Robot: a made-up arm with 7 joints. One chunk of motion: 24 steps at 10 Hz.
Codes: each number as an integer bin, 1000 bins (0 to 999) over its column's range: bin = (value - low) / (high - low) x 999, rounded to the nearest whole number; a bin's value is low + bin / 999 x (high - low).
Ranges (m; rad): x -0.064..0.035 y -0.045..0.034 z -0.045..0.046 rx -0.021..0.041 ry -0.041..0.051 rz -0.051..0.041
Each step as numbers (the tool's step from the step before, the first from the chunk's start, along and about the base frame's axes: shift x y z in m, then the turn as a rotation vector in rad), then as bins.
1 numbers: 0.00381 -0.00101 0.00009 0.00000 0.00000 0.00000
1 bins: 684 556 495 338 445 554
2 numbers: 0.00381 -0.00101 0.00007 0.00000 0.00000 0.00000
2 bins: 684 556 495 338 445 554
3 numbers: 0.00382 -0.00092 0.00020 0.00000 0.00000 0.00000
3 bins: 684 557 496 338 445 554
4 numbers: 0.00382 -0.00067 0.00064 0.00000 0.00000 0.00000
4 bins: 684 561 501 338 445 554
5 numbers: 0.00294 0.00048 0.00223 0.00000 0.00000 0.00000
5 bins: 675 575 518 338 445 554
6 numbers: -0.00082 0.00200 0.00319 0.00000 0.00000 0.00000
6 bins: 638 594 529 338 445 554
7 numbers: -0.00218 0.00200 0.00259 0.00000 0.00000 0.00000
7 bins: 624 594 522 338 445 554
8 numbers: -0.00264 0.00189 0.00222 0.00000 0.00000 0.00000
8 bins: 619 593 518 338 445 554
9 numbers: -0.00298 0.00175 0.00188 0.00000 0.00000 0.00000
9 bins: 616 591 515 338 445 554
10 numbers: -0.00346 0.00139 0.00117 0.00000 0.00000 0.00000
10 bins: 611 587 507 338 445 554
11 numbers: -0.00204 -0.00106 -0.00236 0.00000 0.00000 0.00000
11 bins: 625 556 468 338 445 554
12 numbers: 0.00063 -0.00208 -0.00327 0.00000 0.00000 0.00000
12 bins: 652 543 458 338 445 554
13 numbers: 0.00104 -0.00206 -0.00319 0.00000 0.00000 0.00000
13 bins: 656 543 459 338 445 554
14 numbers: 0.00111 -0.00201 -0.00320 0.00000 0.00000 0.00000
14 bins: 657 544 459 338 445 554
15 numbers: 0.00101 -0.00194 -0.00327 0.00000 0.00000 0.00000
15 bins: 656 545 458 338 445 554
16 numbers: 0.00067 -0.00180 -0.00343 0.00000 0.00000 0.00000
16 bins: 653 546 456 338 445 554
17 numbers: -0.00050 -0.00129 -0.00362 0.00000 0.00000 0.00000
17 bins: 641 553 454 338 445 554
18 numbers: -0.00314 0.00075 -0.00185 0.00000 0.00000 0.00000
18 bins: 614 579 474 338 445 554
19 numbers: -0.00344 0.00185 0.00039 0.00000 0.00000 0.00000
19 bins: 611 592 498 338 445 554
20 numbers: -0.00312 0.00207 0.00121 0.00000 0.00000 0.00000
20 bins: 614 595 507 338 445 554
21 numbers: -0.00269 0.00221 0.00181 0.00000 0.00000 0.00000
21 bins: 619 597 514 338 445 554
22 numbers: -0.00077 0.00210 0.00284 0.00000 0.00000 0.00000
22 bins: 638 596 525 338 445 554
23 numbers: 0.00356 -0.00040 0.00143 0.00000 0.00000 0.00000
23 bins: 682 564 510 338 445 554
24 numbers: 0.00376 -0.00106 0.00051 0.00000 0.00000 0.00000
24 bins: 684 556 500 338 445 554
